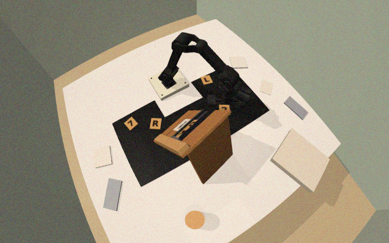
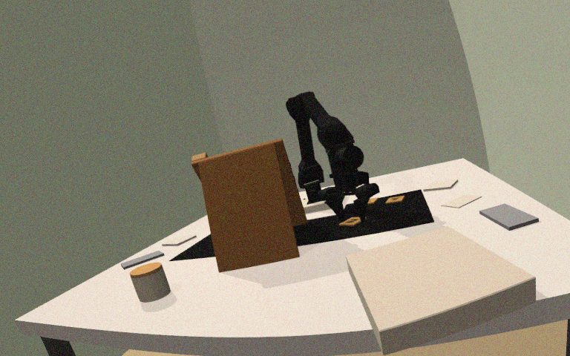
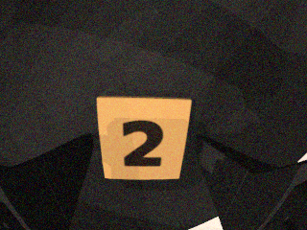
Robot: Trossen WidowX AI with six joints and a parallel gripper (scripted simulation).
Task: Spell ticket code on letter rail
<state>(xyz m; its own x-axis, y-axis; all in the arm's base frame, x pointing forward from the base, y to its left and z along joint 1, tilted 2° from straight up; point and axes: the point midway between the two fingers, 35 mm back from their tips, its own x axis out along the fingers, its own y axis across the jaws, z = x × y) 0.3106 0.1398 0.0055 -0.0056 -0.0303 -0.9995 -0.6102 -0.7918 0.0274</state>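
Right now my gripper tip is right at the letter tile. Also, from my gripper tip: black mat 110 mm behind, 160 mm to the right; k tile 50 mm ahead, 290 mm to the right, 170 mm above; white ticket 20 mm behind, 240 mm to the right, 90 mm above.
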